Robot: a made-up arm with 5 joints. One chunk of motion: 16 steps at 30 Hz.
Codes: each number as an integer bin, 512 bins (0 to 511) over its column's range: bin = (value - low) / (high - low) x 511, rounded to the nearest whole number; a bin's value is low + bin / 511 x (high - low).
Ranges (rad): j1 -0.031..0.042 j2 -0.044..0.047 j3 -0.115..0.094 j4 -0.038..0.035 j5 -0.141..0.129
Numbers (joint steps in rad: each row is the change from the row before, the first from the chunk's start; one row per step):
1: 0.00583 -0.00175 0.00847 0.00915 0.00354
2: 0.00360 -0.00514 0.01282 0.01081 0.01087
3: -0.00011 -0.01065 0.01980 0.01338 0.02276
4: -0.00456 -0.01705 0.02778 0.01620 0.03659
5: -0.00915 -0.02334 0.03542 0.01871 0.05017
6: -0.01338 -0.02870 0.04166 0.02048 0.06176
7: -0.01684 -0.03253 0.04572 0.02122 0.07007
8: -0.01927 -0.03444 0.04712 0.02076 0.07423
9: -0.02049 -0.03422 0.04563 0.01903 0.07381
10: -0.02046 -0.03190 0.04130 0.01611 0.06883
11: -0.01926 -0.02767 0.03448 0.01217 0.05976
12: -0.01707 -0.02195 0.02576 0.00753 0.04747
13: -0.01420 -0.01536 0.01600 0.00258 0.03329
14: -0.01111 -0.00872 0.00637 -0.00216 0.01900
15: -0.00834 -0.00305 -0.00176 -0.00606 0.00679
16: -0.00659 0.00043 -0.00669 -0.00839 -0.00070
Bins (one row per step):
1: 258 237 302 330 274
2: 242 218 313 342 287
3: 216 187 330 360 310
4: 185 151 349 379 336
5: 153 116 368 397 362
6: 123 86 383 409 384
7: 99 64 393 415 399
8: 82 54 396 411 407
9: 74 55 393 399 407
10: 74 68 382 379 397
11: 82 92 365 351 380
12: 98 124 344 319 357
13: 118 161 320 284 330
14: 139 198 297 251 303
15: 159 230 277 224 280
16: 171 249 265 207 266

